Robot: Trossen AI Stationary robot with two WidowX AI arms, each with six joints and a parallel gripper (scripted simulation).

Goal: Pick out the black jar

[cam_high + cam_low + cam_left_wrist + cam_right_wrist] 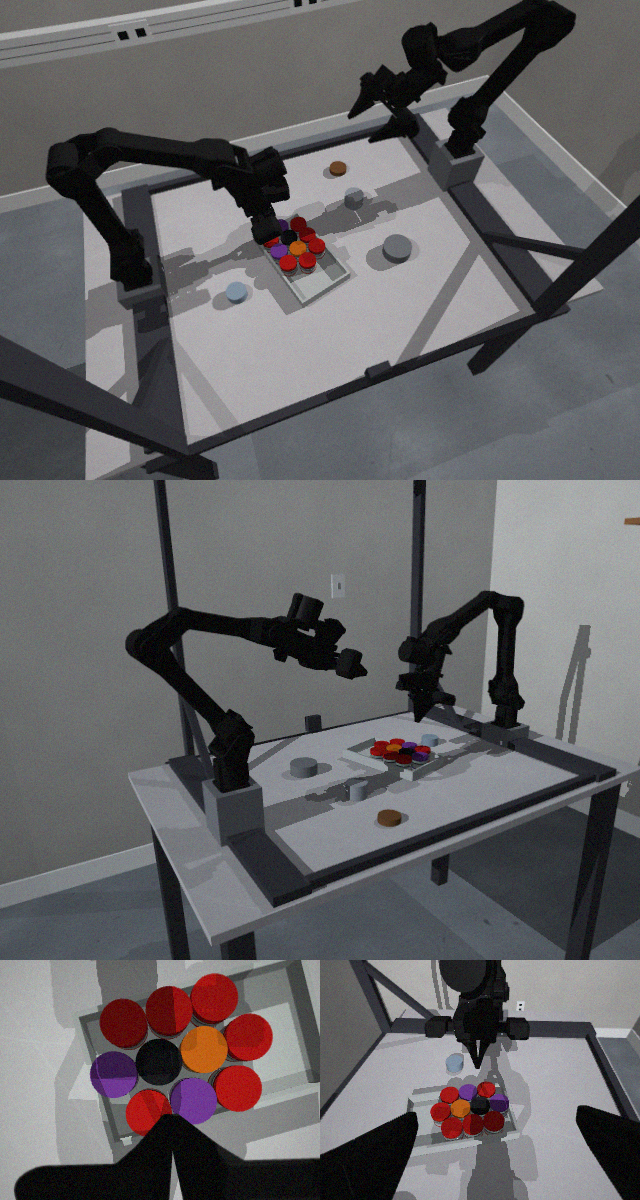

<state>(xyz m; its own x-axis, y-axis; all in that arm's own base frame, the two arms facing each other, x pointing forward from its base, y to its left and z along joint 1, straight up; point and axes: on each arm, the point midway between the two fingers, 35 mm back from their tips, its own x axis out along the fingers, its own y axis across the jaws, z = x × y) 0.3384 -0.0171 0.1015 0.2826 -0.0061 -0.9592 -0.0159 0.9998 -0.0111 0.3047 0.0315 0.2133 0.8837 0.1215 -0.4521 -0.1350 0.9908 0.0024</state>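
My left gripper is now 13 cm above the purple jar, 3 cm past it and 1 cm to the left of it. Also, from my left hand: light blue cylinder (14 cm below, 13 cm to the left, 8 cm behind); then black jar (13 cm below, 5 cm to the right); then orange jar (13 cm below, 6 cm to the right, 4 cm behind).
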